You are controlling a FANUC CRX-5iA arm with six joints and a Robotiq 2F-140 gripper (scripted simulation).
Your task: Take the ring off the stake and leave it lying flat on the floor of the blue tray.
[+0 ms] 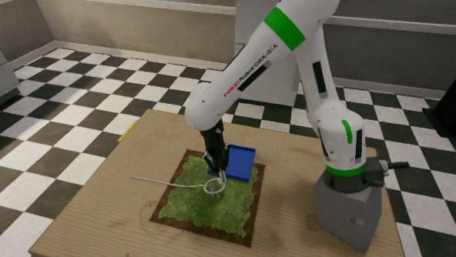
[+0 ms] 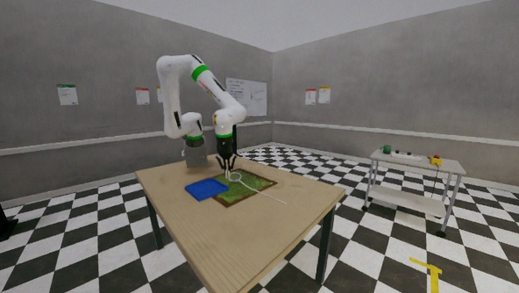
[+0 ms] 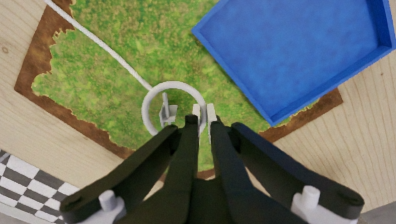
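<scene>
Right now the blue tray is 30 mm behind my hand, 150 mm to the right of it and 60 mm below it. From my hand the other things lie so: white stake 30 mm ahead, 50 mm to the left, 50 mm below; green grass mat 30 mm ahead, 30 mm to the left, 80 mm below.
</scene>
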